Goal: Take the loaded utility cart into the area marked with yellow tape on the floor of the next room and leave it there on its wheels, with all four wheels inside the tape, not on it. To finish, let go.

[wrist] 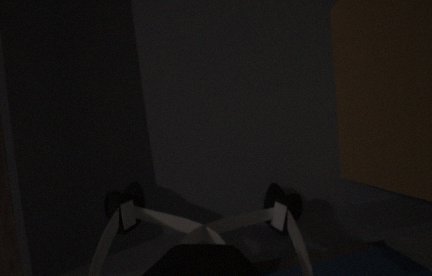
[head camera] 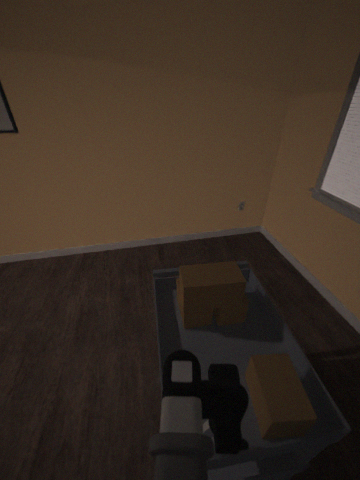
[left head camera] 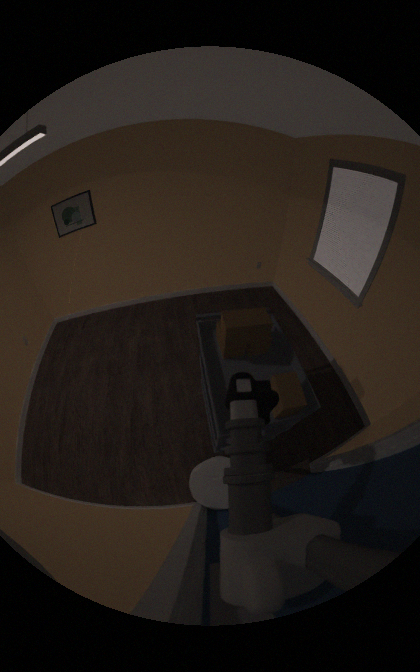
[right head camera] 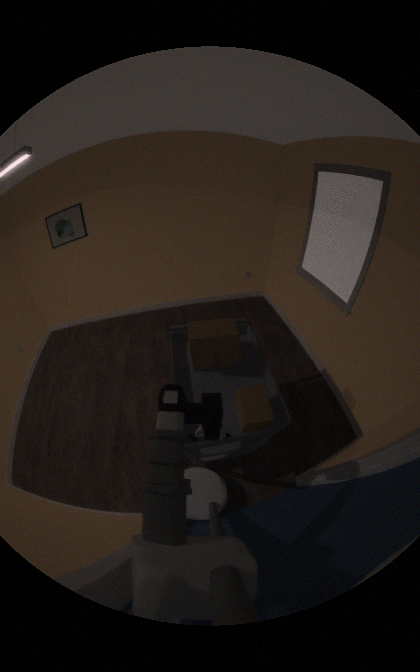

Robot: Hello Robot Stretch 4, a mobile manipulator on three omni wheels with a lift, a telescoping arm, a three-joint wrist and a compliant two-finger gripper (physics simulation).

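Places are measured from the robot's base along level axes (x ahead, y left, z up), in centimetres.
Where they show: gripper, between the fingertips: [wrist: 203, 199] [head camera: 214, 448].
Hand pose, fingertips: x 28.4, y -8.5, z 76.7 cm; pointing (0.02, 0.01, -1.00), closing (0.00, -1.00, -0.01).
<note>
Things, the pixels of their centre, and the offset from my fingertips. "*": a spot on its surface instead. Level surfaces: height alone.
- larger orange-brown box, middle of its body: [head camera: 210, 285] dz +17.6, dx +40.3, dy -1.3 cm
- smaller box, middle of its body: [head camera: 275, 393] dz +5.8, dx +10.6, dy -17.7 cm
- Dark wood floor, height of its surface: dz -79.4 cm
- window, a spot on its surface: [head camera: 345, 155] * dz +36.3, dx +157.7, dy -111.4 cm
The grey utility cart [head camera: 215, 345] [left head camera: 250, 367] [right head camera: 215, 382] [wrist: 230, 100] stands upright ahead, its tray holding two boxes. The larger orange-brown box [head camera: 212, 295] [left head camera: 245, 332] [right head camera: 214, 345] sits at the far end. The smaller box [head camera: 280, 395] [left head camera: 288, 395] [right head camera: 254, 407] [wrist: 387, 100] lies near the right side at the near end. My gripper [right head camera: 212, 435] [wrist: 203, 199] points down over the near end of the tray, its fingers apart with nothing seen between them. The cart's wheels are hidden. The yellow tape does not show in any view.
Dark wood floor [head camera: 75, 350] [left head camera: 115, 400] [right head camera: 100, 400] spreads left of the cart. A tan wall [head camera: 150, 150] is beyond it, and another with a window [head camera: 345, 155] [left head camera: 357, 225] [right head camera: 345, 235] is at right. A blue surface [left head camera: 370, 485] [right head camera: 310, 530] lies at the lower right.
</note>
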